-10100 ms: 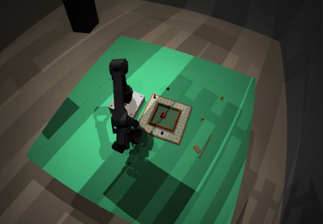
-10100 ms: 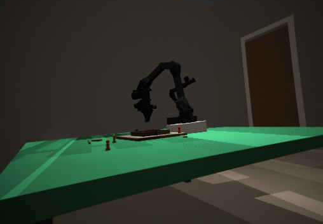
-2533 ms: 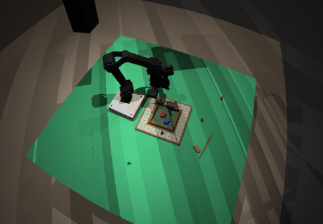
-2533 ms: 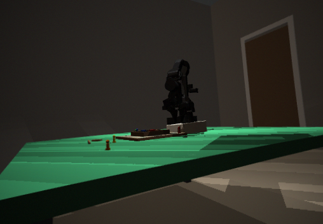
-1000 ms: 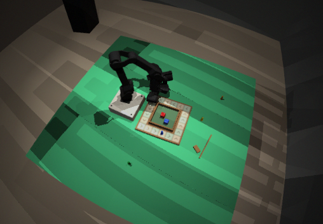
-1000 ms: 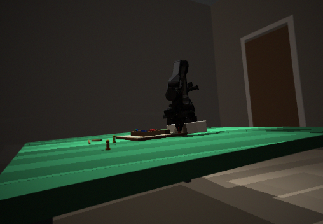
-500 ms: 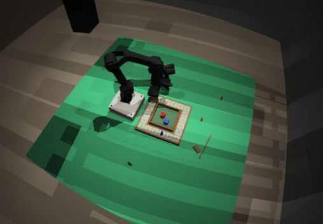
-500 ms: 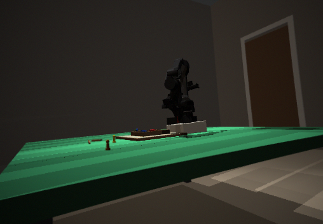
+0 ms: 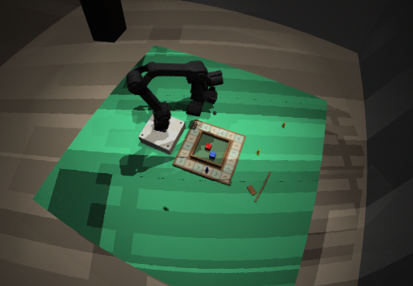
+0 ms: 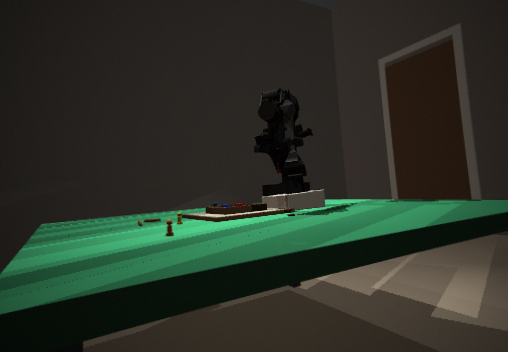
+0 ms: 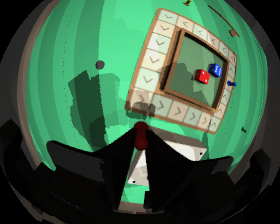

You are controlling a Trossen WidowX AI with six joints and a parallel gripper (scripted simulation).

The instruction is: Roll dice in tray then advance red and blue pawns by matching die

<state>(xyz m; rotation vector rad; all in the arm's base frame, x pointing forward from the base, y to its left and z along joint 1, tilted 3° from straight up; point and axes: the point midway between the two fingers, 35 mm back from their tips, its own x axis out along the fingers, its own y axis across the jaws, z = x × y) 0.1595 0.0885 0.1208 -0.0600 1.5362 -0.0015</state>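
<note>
Now: the blue pawn 24 cm to the right of my gripper tip, 12 cm below it and 11 cm ahead of it. Also, from my gripper tip: red pawn (1 cm above); yellow pawn (34 cm ahead, 13 cm below, 8 cm to the right); tray (14 cm below, 12 cm to the right, 10 cm ahead).
</note>
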